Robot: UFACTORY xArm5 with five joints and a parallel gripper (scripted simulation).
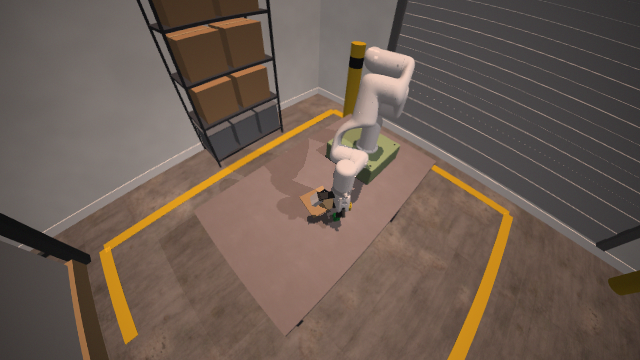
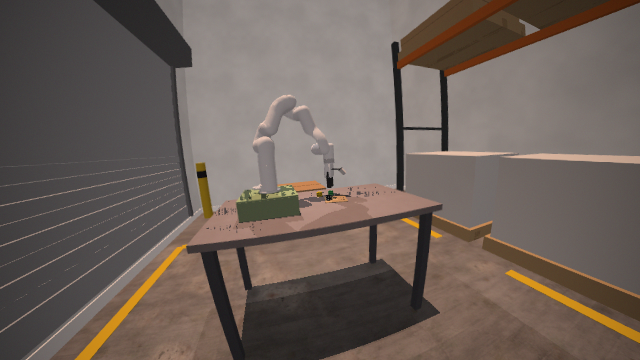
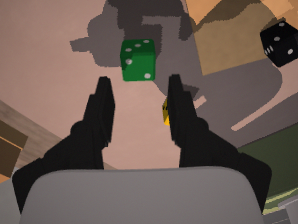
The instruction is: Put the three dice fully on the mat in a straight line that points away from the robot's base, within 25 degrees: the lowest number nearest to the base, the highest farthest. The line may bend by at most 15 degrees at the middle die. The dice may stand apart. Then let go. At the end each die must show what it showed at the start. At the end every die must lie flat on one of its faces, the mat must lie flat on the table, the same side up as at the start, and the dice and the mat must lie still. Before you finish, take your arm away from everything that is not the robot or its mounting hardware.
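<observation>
Right now the green die is 60 mm below my hand. From my hand the other things lie so: orange mat (120 mm to the right, 70 mm below, 30 mm behind); then black die (120 mm to the right, 70 mm behind, 60 mm below); then yellow die (80 mm behind, 60 mm below, 10 mm to the left).
</observation>
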